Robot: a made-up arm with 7 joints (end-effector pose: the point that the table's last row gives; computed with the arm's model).
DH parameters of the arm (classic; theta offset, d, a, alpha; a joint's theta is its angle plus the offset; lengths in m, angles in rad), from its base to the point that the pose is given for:
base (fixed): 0 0.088 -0.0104 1.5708
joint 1: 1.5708 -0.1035 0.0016 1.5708
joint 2: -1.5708 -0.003 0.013 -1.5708
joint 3: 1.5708 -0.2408 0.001 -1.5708
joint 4: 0 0.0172 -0.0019 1.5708
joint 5: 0 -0.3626 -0.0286 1.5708
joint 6: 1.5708 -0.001 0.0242 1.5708
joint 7: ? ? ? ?
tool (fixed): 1.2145 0.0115 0 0
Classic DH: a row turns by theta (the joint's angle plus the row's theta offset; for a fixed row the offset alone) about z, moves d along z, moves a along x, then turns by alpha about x.
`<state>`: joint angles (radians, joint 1 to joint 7).
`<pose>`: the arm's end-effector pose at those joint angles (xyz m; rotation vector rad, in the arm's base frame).
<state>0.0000 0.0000 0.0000 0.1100 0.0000 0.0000 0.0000</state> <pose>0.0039 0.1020 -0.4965 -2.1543 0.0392 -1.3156</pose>
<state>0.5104 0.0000 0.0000 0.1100 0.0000 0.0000 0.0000</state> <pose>0.2877 0.1020 -0.4150 -1.7578 -0.1657 -1.8223</pose>
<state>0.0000 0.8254 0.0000 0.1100 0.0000 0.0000 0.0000</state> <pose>0.0039 0.5332 -0.3091 -1.4417 0.4922 -1.0388</pose>
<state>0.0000 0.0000 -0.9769 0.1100 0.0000 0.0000 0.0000</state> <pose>-0.0157 0.0940 -0.4965 -2.1851 1.2126 -1.7853</pose>
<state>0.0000 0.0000 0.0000 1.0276 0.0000 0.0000 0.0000</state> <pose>0.2710 0.1020 -0.3465 -1.3658 -0.3252 -2.1604</pose>
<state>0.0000 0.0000 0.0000 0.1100 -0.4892 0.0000 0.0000</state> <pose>0.0077 0.1118 -0.4961 -2.1764 0.6251 -1.5525</pose>
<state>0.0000 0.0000 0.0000 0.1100 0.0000 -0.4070 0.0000</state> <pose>0.0035 0.1020 -0.5180 -1.8470 -0.1245 -1.7266</pose>
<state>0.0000 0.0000 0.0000 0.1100 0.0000 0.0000 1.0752</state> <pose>0.0039 0.0940 -0.4962 2.4066 0.5488 1.2740</pose>
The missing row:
joint 7: 0.7081 0.0591 -0.0028 -2.4591
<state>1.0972 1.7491 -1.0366 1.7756 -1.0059 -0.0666 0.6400</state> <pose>0.2855 0.3322 0.1302 -0.2718 2.4090 -0.8670</pose>
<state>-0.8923 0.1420 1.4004 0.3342 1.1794 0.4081 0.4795</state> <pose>-0.3949 0.2922 -0.2760 -0.4832 -1.6022 -0.2536</pose>
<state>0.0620 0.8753 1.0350 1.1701 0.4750 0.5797 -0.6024</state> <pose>0.1480 0.5497 0.0609 -0.2922 -0.7862 -0.8992</pose>
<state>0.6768 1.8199 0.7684 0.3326 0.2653 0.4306 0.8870</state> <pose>-0.0699 0.6217 0.2974 -0.2704 -0.6394 -1.8759</pose>
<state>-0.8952 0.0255 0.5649 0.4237 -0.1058 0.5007 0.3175</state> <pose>-0.3571 0.1847 -0.3347 -2.3976 -0.2023 0.1088</pose>
